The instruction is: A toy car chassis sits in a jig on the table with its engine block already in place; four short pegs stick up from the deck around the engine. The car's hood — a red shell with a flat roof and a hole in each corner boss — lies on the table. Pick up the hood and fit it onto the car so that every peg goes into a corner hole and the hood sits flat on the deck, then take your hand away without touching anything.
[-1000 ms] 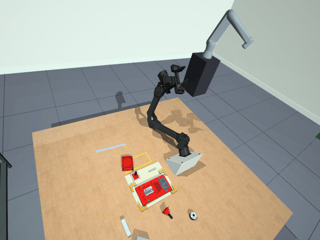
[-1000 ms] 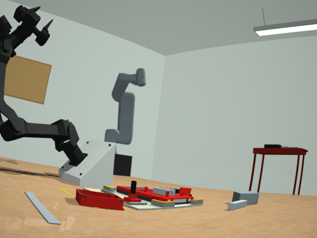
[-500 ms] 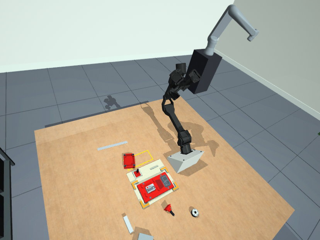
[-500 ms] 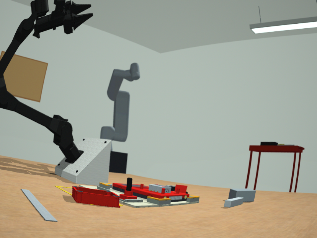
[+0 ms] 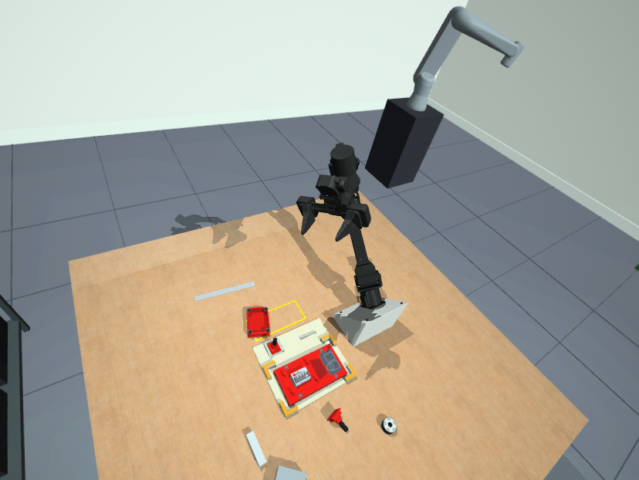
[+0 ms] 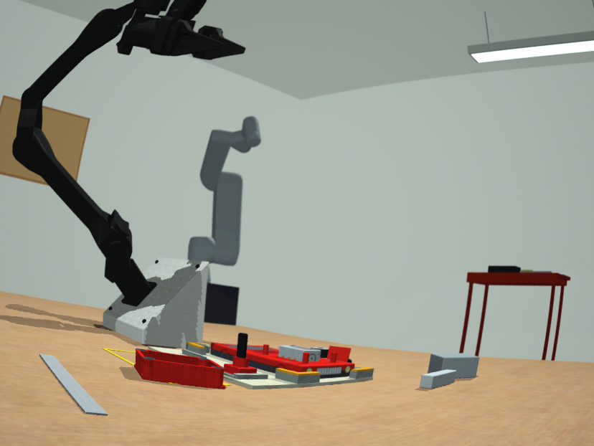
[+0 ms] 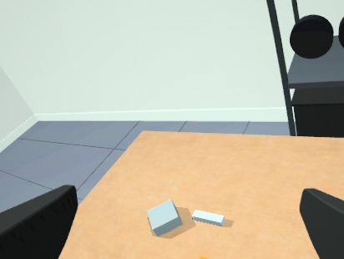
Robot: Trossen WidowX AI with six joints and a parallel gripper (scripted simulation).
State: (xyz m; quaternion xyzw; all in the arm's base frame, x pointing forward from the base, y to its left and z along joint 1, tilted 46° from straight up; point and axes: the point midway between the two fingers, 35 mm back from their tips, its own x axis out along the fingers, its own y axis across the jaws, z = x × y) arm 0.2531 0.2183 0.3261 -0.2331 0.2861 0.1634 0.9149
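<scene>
The red hood is 45 cm below my gripper tip, 9 cm to the right of it and 9 cm ahead of it. Round my gripper tip: grey strip 46 cm below, 25 cm to the right, 14 cm ahead; then grey engine block 44 cm below, 15 cm to the left, 7 cm ahead; then wheel 45 cm below, 38 cm to the left, 10 cm behind.
</scene>
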